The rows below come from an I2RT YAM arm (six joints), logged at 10 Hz.
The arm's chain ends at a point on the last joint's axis. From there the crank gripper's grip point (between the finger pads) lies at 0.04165 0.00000 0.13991 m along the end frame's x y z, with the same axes.
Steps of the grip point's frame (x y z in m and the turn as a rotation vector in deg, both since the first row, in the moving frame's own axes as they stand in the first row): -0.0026, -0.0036, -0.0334, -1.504, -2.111, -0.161; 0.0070, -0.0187, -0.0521, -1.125, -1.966, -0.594; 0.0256, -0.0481, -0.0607, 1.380, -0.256, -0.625; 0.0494, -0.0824, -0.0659, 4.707, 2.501, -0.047; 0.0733, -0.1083, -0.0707, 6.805, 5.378, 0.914; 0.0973, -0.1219, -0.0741, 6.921, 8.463, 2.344; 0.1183, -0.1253, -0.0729, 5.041, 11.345, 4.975
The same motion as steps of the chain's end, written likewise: 0.0026, -0.0072, -0.0348, -1.504, -2.111, -0.161; 0.0118, -0.0211, -0.0534, -1.125, -1.966, -0.594; 0.0262, -0.0443, -0.0608, 1.380, -0.256, -0.625; 0.0433, -0.0710, -0.0635, 4.707, 2.501, -0.047; 0.0603, -0.0927, -0.0652, 6.805, 5.378, 0.914; 0.0769, -0.1076, -0.0656, 6.921, 8.463, 2.344; 0.0913, -0.1182, -0.0616, 5.041, 11.345, 4.975
